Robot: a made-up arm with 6 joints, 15 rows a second.
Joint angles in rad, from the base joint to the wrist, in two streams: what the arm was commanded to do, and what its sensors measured. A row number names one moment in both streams.
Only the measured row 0 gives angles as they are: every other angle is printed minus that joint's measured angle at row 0.
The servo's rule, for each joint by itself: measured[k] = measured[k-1] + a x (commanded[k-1-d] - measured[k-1]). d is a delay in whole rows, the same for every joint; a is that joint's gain. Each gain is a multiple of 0.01, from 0.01 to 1. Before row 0 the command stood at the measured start. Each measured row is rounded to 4 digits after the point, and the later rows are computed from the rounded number. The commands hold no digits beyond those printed.
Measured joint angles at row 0: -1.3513, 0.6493, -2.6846, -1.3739, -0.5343, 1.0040
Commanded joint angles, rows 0 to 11: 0.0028, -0.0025, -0.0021, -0.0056, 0.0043, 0.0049; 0.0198, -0.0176, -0.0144, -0.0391, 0.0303, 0.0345; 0.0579, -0.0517, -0.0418, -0.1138, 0.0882, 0.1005; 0.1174, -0.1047, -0.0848, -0.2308, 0.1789, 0.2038; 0.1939, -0.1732, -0.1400, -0.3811, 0.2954, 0.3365; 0.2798, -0.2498, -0.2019, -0.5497, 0.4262, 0.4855; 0.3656, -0.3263, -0.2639, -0.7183, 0.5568, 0.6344; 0.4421, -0.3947, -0.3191, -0.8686, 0.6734, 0.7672; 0.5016, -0.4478, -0.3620, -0.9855, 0.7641, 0.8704; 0.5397, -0.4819, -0.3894, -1.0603, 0.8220, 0.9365; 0.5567, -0.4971, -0.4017, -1.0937, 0.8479, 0.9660; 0.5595, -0.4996, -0.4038, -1.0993, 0.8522, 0.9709
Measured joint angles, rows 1 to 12: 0.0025, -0.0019, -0.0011, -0.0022, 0.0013, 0.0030; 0.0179, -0.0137, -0.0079, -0.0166, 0.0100, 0.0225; 0.0535, -0.0422, -0.0252, -0.0545, 0.0335, 0.0709; 0.1104, -0.0891, -0.0556, -0.1233, 0.0771, 0.1533; 0.1847, -0.1522, -0.0986, -0.2238, 0.1426, 0.2669; 0.2693, -0.2254, -0.1513, -0.3509, 0.2277, 0.4024; 0.3550, -0.3011, -0.2087, -0.4942, 0.3264, 0.5462; 0.4325, -0.3713, -0.2650, -0.6402, 0.4305, 0.6832; 0.4940, -0.4287, -0.3145, -0.7749, 0.5306, 0.7993; 0.5347, -0.4686, -0.3527, -0.8862, 0.6180, 0.8844; 0.5543, -0.4900, -0.3777, -0.9671, 0.6870, 0.9350; 0.5589, -0.4972, -0.3910, -1.0187, 0.7366, 0.9573
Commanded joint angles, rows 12 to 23: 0.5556, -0.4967, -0.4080, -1.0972, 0.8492, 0.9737; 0.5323, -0.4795, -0.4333, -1.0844, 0.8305, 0.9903; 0.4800, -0.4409, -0.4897, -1.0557, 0.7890, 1.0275; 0.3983, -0.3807, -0.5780, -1.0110, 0.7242, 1.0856; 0.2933, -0.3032, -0.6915, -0.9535, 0.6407, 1.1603; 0.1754, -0.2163, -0.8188, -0.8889, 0.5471, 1.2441; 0.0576, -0.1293, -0.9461, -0.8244, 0.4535, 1.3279; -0.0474, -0.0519, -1.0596, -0.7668, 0.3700, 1.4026; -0.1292, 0.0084, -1.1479, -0.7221, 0.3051, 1.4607; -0.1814, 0.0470, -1.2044, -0.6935, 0.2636, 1.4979; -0.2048, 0.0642, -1.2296, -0.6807, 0.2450, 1.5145; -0.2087, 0.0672, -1.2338, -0.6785, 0.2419, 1.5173
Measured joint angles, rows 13 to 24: 0.5560, -0.4968, -0.3997, -1.0493, 0.7704, 0.9675; 0.5349, -0.4838, -0.4168, -1.0630, 0.7884, 0.9816; 0.4860, -0.4516, -0.4540, -1.0602, 0.7886, 1.0101; 0.4079, -0.3984, -0.5172, -1.0410, 0.7693, 1.0569; 0.3059, -0.3270, -0.6061, -1.0069, 0.7307, 1.1210; 0.1898, -0.2440, -0.7146, -0.9609, 0.6756, 1.1973; 0.0721, -0.1580, -0.8327, -0.9077, 0.6090, 1.2783; -0.0343, -0.0784, -0.9484, -0.8527, 0.5373, 1.3554; -0.1188, -0.0133, -1.0501, -0.8018, 0.4676, 1.4207; -0.1745, 0.0319, -1.1288, -0.7596, 0.4064, 1.4686; -0.2015, 0.0561, -1.1802, -0.7288, 0.3580, 1.4971; -0.2079, 0.0644, -1.2075, -0.7092, 0.3232, 1.5096
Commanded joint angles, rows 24 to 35: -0.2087, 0.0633, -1.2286, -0.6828, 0.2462, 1.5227; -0.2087, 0.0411, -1.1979, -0.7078, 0.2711, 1.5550; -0.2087, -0.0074, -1.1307, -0.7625, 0.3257, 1.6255; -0.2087, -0.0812, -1.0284, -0.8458, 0.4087, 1.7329; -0.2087, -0.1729, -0.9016, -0.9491, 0.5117, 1.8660; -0.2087, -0.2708, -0.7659, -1.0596, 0.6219, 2.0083; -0.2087, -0.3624, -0.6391, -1.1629, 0.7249, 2.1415; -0.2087, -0.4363, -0.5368, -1.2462, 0.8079, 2.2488; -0.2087, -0.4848, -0.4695, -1.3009, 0.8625, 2.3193; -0.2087, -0.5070, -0.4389, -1.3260, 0.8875, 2.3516; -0.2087, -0.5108, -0.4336, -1.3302, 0.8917, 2.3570; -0.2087, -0.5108, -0.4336, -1.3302, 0.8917, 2.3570
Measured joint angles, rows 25 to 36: -0.2086, 0.0636, -1.2183, -0.6989, 0.3001, 1.5177; -0.2087, 0.0467, -1.2079, -0.7024, 0.2914, 1.5408; -0.2087, 0.0061, -1.1685, -0.7258, 0.3017, 1.5933; -0.2087, -0.0594, -1.0970, -0.7726, 0.3338, 1.6799; -0.2087, -0.1445, -0.9973, -0.8414, 0.3872, 1.7953; -0.2087, -0.2392, -0.8793, -0.9265, 0.4576, 1.9274; -0.2087, -0.3316, -0.7568, -1.0187, 0.5378, 2.0601; -0.2087, -0.4101, -0.6446, -1.1074, 0.6188, 2.1771; -0.2087, -0.4661, -0.5553, -1.1829, 0.6919, 2.2653; -0.2087, -0.4968, -0.4959, -1.2387, 0.7506, 2.3188; -0.2087, -0.5073, -0.4641, -1.2744, 0.7929, 2.3425; -0.2087, -0.5099, -0.4485, -1.2962, 0.8225, 2.3515
